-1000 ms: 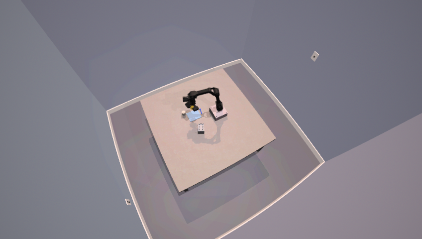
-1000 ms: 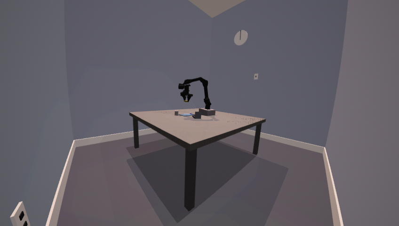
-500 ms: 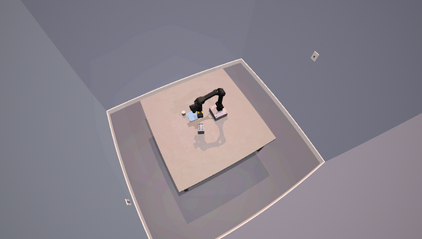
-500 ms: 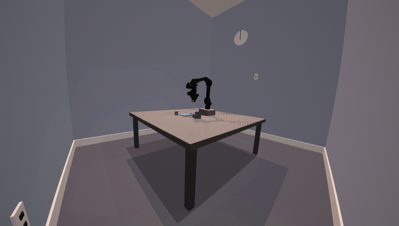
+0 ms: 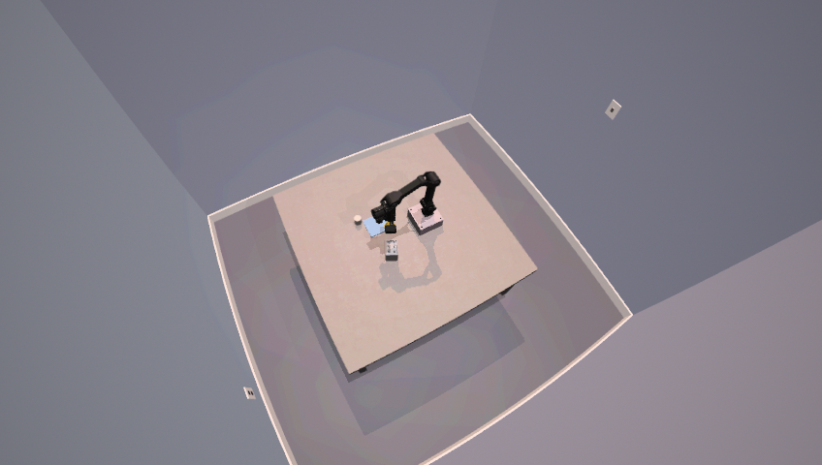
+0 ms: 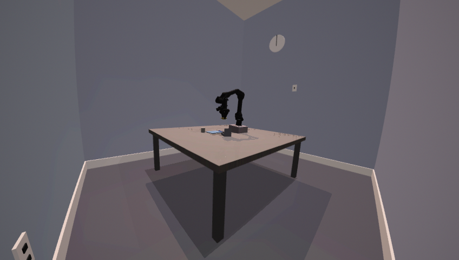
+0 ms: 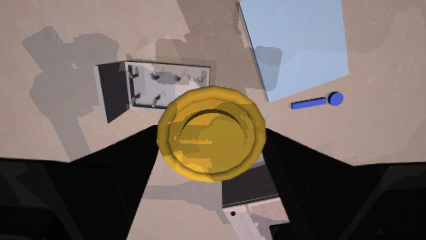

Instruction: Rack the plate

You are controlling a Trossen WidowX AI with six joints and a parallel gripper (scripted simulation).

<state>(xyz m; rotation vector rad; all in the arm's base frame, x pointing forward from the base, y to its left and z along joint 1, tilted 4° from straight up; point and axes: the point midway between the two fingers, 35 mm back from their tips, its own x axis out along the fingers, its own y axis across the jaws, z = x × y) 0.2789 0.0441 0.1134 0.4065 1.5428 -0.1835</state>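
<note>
The grey dish rack lies 20 mm ahead of my gripper tip, 70 mm to the left of it and 140 mm below it. The rest, counted from my gripper tip: yellow plate 10 mm above; small white cup 130 mm ahead, 200 mm to the right, 140 mm below; blue spoon 80 mm behind, 160 mm to the right, 160 mm below.
</note>
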